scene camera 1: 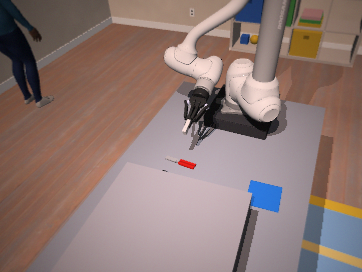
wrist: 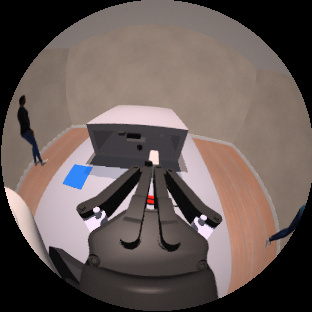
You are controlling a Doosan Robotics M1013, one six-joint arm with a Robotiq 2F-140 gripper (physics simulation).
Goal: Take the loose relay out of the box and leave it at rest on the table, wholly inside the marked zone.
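Seen in the pictures: gripper, fingertip midpoint: (scene camera 1: 184, 133) (wrist: 153, 156); arm's base, link origin: (scene camera 1: 239, 105).
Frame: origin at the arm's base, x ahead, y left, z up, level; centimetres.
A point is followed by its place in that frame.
My gripper (scene camera 1: 186, 126) {x 45.4, y -20.6, z 14.3 cm} (wrist: 153, 156) {x 45.4, y -20.6, z 14.3 cm} is shut with nothing between its fingers, a pale piece at its tips. It hangs above the table (scene camera 1: 150, 145) {x 33.6, y -42.6, z -7.2 cm} (wrist: 55, 215) {x 32.5, y 21.2, z -7.3 cm}, between the robot base and the box. The big grey box (scene camera 1: 165, 215) {x 87.5, y -17.5, z 13.0 cm} (wrist: 145, 114) {x 85.5, y -20.8, z 13.1 cm} stands on the table; its open dark side faces me in the wrist view. Inside it a dark block (wrist: 133, 135) {x 82.8, y -13.6, z -0.3 cm} and a small dark round spot (wrist: 139, 147) {x 72.7, y -17.5, z -2.7 cm} show at the back; I cannot tell whether either is the loose relay. The blue square zone (scene camera 1: 265, 196) {x 56.3, y 17.1, z -7.1 cm} (wrist: 77, 176) {x 54.9, y 15.2, z -7.1 cm} lies beside the box's front corner.
A red-handled tool (scene camera 1: 187, 164) {x 44.9, y -20.0, z -5.9 cm} (wrist: 151, 200) {x 43.0, y -21.4, z -6.1 cm} lies on the table before the box opening. A small black thing (scene camera 1: 165, 171) peeks out at the box's edge. The black robot base (scene camera 1: 240, 125) {x 16.1, y 2.4, z -1.4 cm} stands at the table's far end. A person (scene camera 1: 22, 55) stands on the floor at the left.
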